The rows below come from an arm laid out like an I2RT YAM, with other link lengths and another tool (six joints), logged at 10 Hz.
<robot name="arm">
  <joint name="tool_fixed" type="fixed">
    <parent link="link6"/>
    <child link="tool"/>
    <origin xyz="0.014 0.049 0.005" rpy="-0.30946 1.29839 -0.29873"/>
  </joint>
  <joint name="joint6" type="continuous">
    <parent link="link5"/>
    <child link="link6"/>
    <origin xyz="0.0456 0 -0.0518"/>
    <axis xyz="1 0 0"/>
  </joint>
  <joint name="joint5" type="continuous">
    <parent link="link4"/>
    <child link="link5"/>
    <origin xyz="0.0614 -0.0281 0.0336"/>
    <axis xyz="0 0 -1"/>
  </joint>
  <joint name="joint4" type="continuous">
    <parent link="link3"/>
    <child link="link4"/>
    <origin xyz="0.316 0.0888 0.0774"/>
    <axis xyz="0 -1 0"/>
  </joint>
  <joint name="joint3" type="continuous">
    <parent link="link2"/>
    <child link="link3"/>
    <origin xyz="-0.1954 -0.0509 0"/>
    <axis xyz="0 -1 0"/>
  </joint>
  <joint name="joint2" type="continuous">
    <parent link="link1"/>
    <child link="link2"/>
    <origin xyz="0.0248 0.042 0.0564"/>
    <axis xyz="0 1 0"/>
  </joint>
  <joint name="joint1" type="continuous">
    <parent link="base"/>
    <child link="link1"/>
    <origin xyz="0 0 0.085"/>
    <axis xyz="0 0 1"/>
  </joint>
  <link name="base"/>
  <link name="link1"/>
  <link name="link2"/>
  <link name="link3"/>
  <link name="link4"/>
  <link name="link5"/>
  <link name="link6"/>
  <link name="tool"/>
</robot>
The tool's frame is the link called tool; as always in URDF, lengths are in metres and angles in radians. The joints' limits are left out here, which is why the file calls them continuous.
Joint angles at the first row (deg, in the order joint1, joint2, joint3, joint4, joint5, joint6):
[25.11 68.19 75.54 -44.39 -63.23 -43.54]
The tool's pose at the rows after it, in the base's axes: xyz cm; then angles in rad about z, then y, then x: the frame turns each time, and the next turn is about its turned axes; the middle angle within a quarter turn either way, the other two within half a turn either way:
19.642 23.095 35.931 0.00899 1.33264 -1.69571
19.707 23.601 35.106 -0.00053 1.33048 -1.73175
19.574 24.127 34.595 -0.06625 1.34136 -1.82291
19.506 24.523 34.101 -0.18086 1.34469 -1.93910
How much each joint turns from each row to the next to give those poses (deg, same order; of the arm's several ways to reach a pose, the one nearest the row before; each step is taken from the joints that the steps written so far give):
[0.69 1.52 -0.54 1.28 0.22 -0.53]
[0.95 1.30 -0.23 0.04 -0.09 -1.56]
[1.13 1.57 0.68 -1.59 0.36 -1.52]
[0.77 0.78 0.05 -0.77 1.37 -0.53]

